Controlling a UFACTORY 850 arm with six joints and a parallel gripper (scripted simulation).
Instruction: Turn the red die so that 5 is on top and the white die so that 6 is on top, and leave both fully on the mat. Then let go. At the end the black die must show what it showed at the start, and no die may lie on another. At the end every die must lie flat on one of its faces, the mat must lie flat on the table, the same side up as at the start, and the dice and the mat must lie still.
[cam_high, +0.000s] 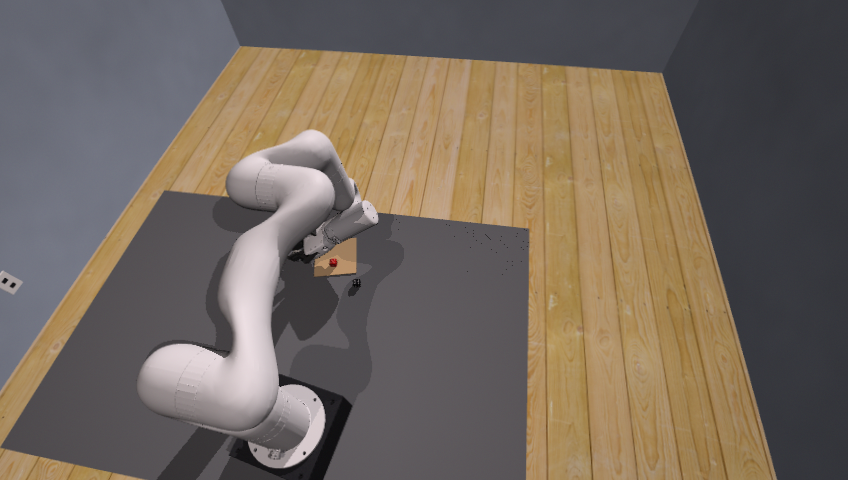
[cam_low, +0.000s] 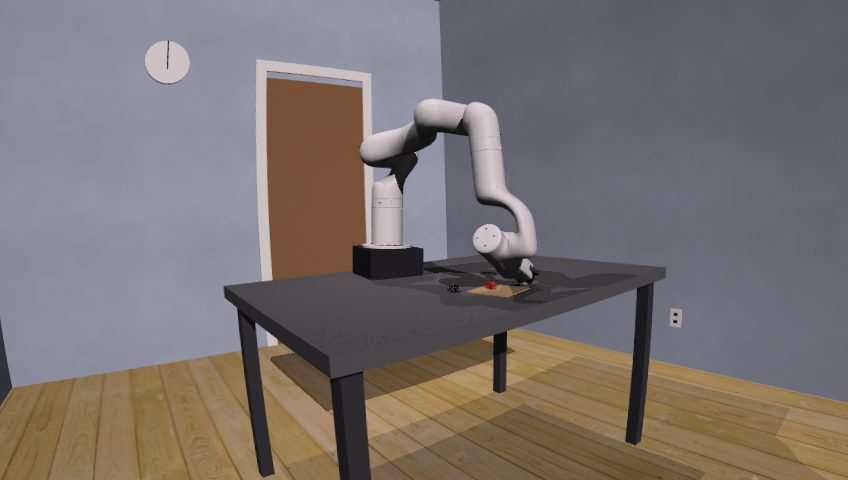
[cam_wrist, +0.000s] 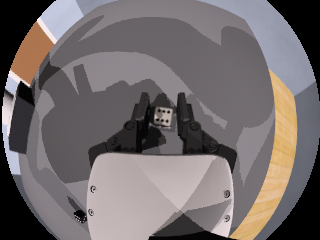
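Now: hand 1 cm above the white die. Round my hand: red die 3 cm behind, 13 cm to the right, 1 cm below; tan mat 13 cm to the right, 2 cm below; black die 10 cm behind, 22 cm to the right, 1 cm below.
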